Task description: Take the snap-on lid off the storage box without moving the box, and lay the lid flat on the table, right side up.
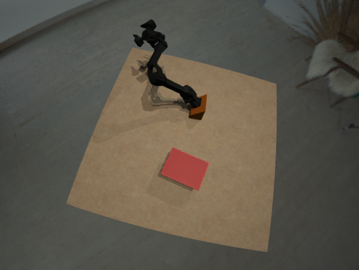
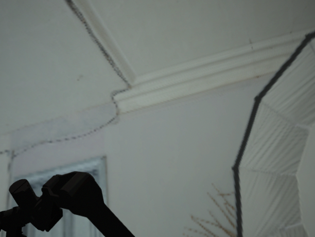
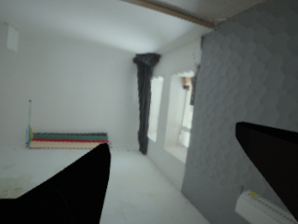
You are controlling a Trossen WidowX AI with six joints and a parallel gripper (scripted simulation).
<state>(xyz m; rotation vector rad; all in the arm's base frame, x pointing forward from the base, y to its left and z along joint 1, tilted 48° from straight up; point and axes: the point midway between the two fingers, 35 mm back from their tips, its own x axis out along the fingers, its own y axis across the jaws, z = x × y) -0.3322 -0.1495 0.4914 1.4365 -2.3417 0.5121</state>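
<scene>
The red lid lies 80 cm ahead of my gripper tip, 49 cm to the left of it and 20 cm below it. The rest, counted from my gripper tip: storage box: 80 cm ahead, 49 cm to the left, 25 cm below.
</scene>
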